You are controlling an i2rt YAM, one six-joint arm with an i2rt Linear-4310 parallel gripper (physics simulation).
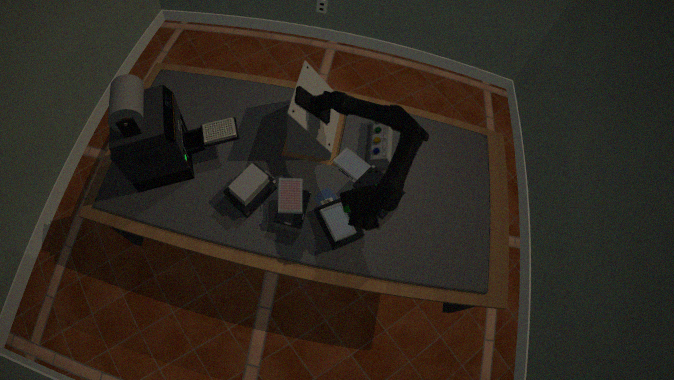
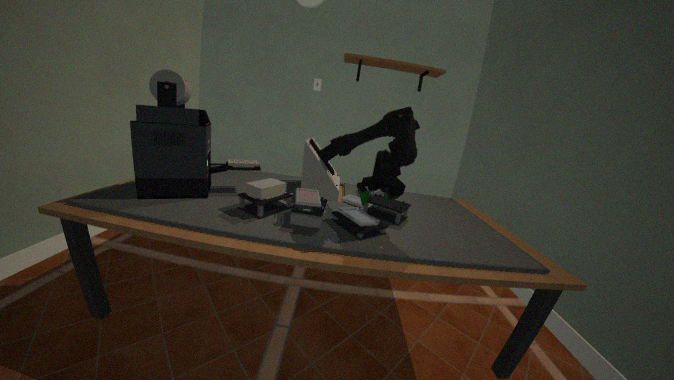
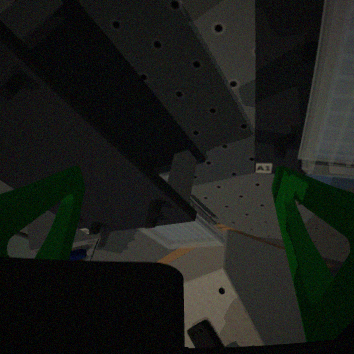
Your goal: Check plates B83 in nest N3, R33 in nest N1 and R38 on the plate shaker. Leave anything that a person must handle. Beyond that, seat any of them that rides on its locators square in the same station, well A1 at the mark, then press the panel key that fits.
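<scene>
My gripper (image 2: 374,196) (image 3: 177,176) is open and empty, low over the dark empty-topped station (image 2: 389,204) (image 3: 90,135). A pale plate (image 1: 338,220) (image 2: 358,215) (image 3: 332,95) lies on a dark nest beside it, near an A1 label (image 3: 264,168). Another pale plate (image 1: 352,164) (image 2: 352,201) (image 3: 187,235) lies behind. A red-welled plate (image 1: 290,195) (image 2: 307,197) sits on a dark station, seemingly shifted towards the back. A thick off-white plate (image 1: 249,184) (image 2: 265,188) sits on a raised station. The key panel (image 1: 387,150) has green, yellow and blue keys. Plate and station names are unreadable.
A tall dark machine (image 1: 150,145) (image 2: 171,157) stands at the left, with a white plate (image 1: 219,131) (image 2: 243,163) on its extended tray. A slanted white board (image 1: 309,80) (image 2: 315,167) carries the arm's base at the back. The arm hangs over the right-hand stations.
</scene>
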